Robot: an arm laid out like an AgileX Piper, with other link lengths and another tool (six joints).
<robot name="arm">
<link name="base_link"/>
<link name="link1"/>
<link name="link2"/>
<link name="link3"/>
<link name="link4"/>
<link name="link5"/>
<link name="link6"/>
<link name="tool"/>
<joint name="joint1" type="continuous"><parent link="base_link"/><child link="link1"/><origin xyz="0.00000 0.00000 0.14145"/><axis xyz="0 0 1"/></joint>
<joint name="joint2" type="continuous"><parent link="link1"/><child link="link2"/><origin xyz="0.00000 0.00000 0.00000"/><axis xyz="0 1 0"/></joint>
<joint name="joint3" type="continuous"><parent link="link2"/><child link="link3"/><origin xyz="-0.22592 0.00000 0.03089"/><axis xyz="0 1 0"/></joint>
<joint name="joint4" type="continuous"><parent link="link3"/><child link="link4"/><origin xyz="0.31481 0.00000 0.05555"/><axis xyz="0.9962 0 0.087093"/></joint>
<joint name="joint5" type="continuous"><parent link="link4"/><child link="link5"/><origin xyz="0.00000 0.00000 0.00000"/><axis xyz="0 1 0"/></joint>
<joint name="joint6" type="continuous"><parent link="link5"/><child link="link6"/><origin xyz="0.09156 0.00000 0.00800"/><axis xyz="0.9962 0 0.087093"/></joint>
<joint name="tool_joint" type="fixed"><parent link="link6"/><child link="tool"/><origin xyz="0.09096 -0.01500 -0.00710" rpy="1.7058 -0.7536 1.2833"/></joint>
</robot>
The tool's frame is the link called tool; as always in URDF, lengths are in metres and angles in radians. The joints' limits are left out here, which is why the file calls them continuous.
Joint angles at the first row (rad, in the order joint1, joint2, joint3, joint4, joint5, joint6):
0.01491, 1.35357, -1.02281, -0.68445, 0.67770, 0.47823
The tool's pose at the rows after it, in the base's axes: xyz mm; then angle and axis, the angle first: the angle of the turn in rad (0 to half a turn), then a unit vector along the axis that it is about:
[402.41, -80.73, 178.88, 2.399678, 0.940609, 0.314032, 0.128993]
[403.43, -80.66, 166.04, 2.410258, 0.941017, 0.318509, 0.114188]
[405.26, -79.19, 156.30, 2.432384, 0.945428, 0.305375, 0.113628]
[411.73, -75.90, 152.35, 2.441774, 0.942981, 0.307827, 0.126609]
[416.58, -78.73, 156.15, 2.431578, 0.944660, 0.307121, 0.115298]
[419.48, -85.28, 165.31, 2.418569, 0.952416, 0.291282, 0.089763]
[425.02, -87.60, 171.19, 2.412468, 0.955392, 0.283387, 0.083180]
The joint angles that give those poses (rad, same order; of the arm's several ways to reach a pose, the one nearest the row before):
0.01492, 1.39184, -1.02280, -0.68267, 0.67591, 0.47823
0.01490, 1.42377, -1.02281, -0.68266, 0.67557, 0.48074
0.01492, 1.44799, -1.02281, -0.68267, 0.66437, 0.52126
0.01490, 1.46572, -1.02632, -0.68266, 0.62773, 0.53084
0.01490, 1.49490, -1.06969, -0.68266, 0.66036, 0.51854
0.01491, 1.53230, -1.14221, -0.68267, 0.74328, 0.51701
0.01492, 1.56136, -1.19187, -0.68268, 0.77566, 0.51702

